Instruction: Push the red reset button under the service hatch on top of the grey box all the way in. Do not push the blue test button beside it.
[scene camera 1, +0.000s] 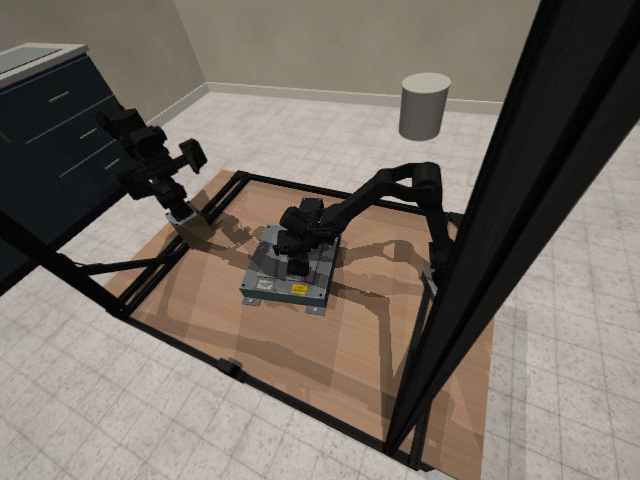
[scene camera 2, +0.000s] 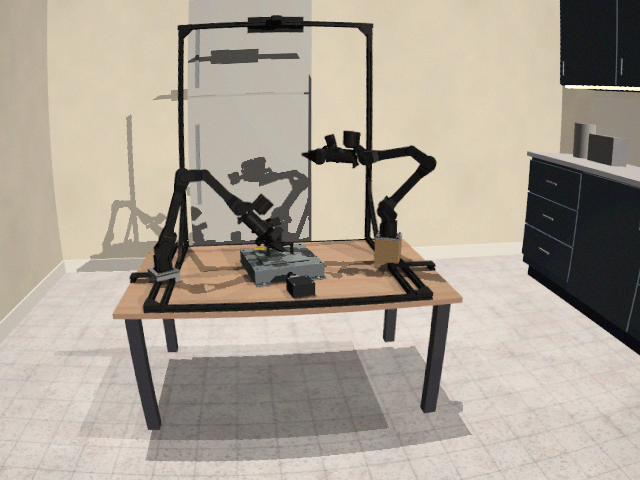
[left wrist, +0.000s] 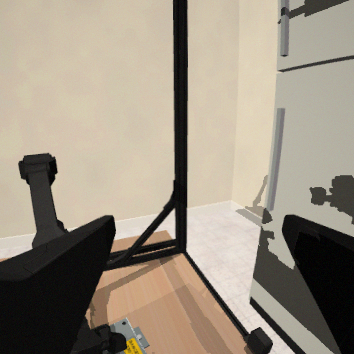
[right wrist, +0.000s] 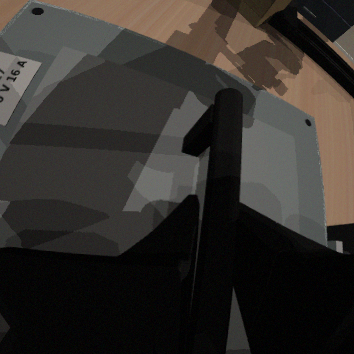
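Left gripper, mine: (scene camera 1: 179, 182) and (left wrist: 199, 223); this gripper is open and holds nothing. I see my right gripper (scene camera 1: 287, 250), (scene camera 2: 283, 251), (right wrist: 206, 203). A grey box (scene camera 1: 314, 295), (scene camera 2: 299, 275), (right wrist: 38, 38) is visible to me too.
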